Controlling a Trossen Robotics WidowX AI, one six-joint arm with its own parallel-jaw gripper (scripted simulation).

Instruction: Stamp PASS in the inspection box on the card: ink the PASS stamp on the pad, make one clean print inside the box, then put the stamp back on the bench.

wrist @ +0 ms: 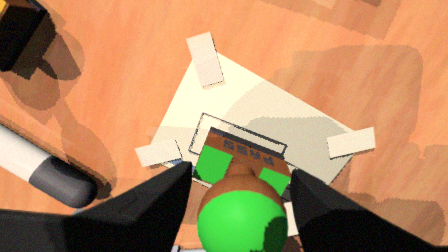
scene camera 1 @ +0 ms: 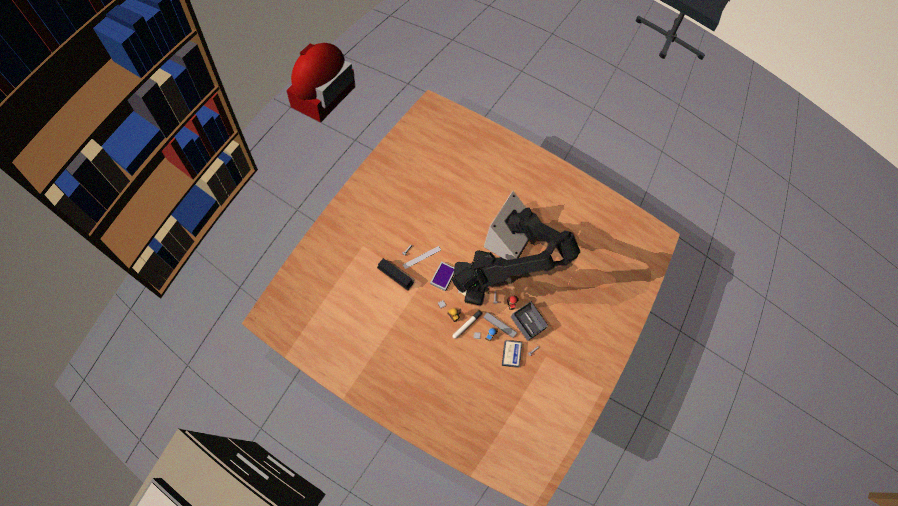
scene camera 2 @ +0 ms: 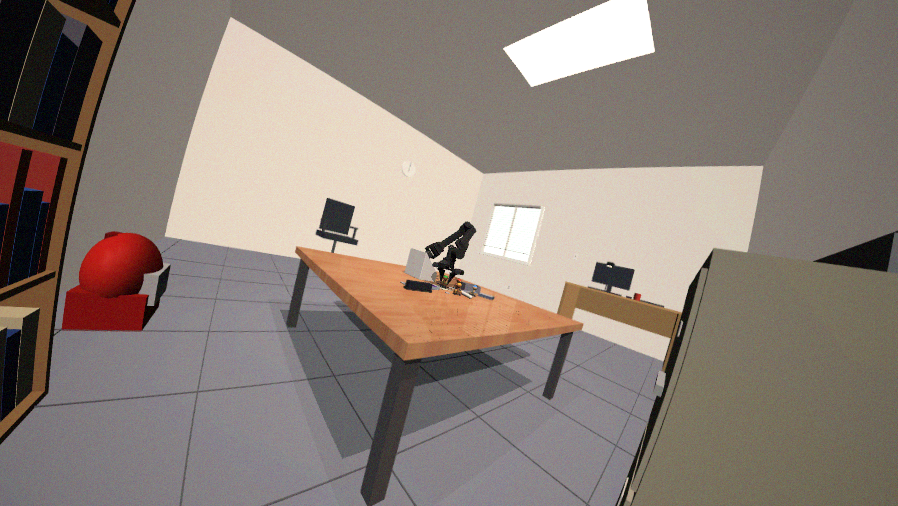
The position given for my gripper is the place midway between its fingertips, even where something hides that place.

Observation:
I see my gripper [wrist: 241, 174], a dark tray [scene camera 1: 528, 320] and a cream card [wrist: 215, 91].
The wrist view misses the dark tray: it is out of frame.

